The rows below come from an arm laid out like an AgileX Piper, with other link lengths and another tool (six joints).
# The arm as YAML. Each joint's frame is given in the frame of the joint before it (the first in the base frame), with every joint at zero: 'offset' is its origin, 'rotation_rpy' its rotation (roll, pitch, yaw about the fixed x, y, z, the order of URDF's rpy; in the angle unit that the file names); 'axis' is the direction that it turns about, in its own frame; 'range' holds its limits. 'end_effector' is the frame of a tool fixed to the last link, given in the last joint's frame.
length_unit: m
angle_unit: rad
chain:
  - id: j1
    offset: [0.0, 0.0, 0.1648]
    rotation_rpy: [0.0, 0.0, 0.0]
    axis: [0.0, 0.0, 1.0]
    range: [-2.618, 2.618]
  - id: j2
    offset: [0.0, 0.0, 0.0]
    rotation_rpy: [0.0, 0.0, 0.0]
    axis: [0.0, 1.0, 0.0]
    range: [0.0, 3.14]
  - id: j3
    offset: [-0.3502, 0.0, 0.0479]
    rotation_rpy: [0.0, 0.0, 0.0]
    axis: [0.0, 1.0, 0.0]
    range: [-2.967, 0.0]
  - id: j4
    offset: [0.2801, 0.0, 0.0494]
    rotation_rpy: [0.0, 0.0, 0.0]
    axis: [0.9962, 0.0, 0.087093]
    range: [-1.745, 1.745]
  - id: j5
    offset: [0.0, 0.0, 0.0]
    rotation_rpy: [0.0, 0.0, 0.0]
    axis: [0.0, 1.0, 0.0]
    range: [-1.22, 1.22]
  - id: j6
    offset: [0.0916, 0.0, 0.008]
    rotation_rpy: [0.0, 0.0, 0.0]
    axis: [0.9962, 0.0, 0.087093]
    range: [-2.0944, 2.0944]
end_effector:
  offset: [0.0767, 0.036, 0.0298]
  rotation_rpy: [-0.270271, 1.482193, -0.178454]
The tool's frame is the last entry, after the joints.
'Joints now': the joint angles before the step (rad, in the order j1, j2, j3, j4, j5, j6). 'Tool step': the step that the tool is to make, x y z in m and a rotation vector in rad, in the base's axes. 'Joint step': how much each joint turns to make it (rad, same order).
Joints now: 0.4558, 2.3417, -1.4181, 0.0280, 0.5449, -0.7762
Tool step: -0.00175, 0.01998, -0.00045, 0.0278, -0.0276, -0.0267
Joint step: 0.0356, 0.0043, 0.0000, 0.0000, -0.0424, 0.0628
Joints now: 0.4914, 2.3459, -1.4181, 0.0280, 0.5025, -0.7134
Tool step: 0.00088, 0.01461, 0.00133, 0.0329, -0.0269, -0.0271
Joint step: 0.0221, 0.0018, 0.0000, 0.0098, -0.0419, 0.0423
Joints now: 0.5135, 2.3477, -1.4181, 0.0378, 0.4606, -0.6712
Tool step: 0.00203, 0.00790, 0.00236, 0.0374, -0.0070, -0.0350
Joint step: 0.0055, 0.0002, 0.0000, 0.0417, -0.0251, 0.0088
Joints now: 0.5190, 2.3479, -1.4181, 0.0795, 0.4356, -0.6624
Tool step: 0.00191, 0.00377, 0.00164, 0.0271, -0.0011, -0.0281
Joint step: 0.0000, 0.0000, 0.0010, 0.0362, -0.0155, 0.0001
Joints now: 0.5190, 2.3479, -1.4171, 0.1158, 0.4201, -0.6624
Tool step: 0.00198, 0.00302, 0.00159, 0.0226, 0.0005, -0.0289
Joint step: 0.0000, 0.0000, 0.0000, 0.0281, -0.0113, 0.0073
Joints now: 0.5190, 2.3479, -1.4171, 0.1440, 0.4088, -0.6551
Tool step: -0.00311, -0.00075, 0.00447, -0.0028, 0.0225, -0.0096
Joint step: 0.0000, -0.0105, 0.0000, 0.0030, 0.0312, 0.0110
